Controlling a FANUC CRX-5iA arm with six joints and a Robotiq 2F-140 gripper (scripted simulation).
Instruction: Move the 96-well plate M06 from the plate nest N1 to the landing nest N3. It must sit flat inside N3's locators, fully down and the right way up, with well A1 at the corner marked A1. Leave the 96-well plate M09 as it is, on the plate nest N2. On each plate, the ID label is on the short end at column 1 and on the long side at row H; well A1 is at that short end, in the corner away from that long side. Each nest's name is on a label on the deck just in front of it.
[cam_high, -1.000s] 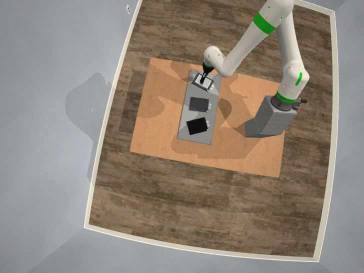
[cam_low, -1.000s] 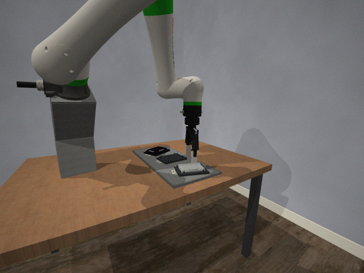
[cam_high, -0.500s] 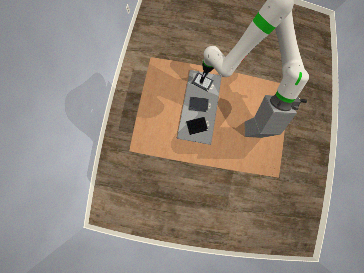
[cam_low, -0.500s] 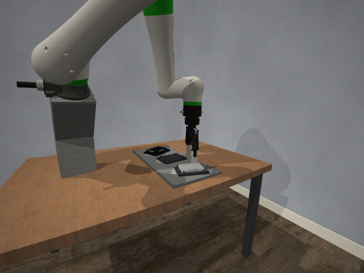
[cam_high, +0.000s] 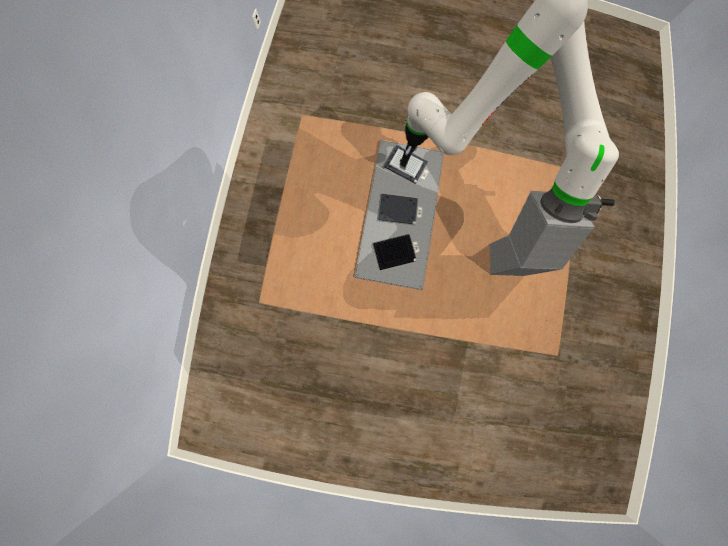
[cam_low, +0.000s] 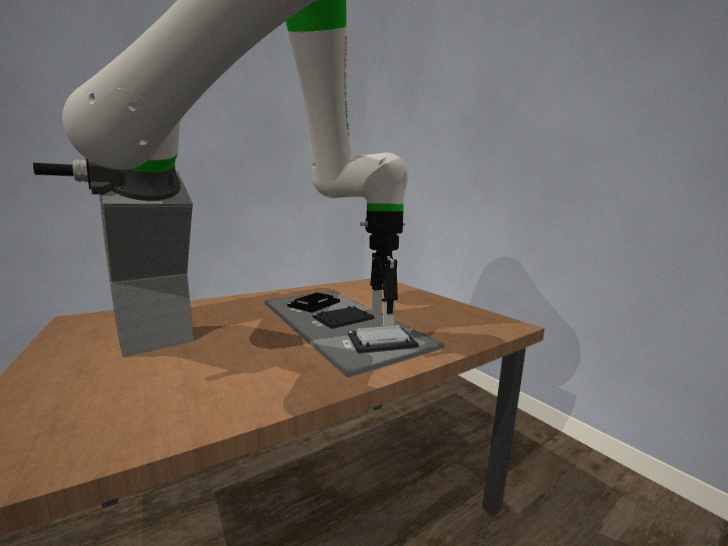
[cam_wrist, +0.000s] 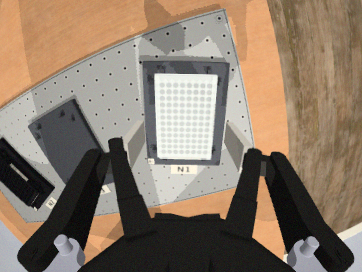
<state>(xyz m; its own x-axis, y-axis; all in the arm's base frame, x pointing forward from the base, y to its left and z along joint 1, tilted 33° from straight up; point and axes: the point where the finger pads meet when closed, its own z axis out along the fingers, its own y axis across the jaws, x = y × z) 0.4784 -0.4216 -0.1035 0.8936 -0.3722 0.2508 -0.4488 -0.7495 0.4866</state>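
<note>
Right now my hand is 7 cm above the white 96-well plate M06. Round my hand: dark plate nest N1: 8 cm below; then dark landing nest N3: 21 cm to the left, 8 cm below, 3 cm ahead; then N1 label: 9 cm below, 9 cm behind, 4 cm to the left.
</note>
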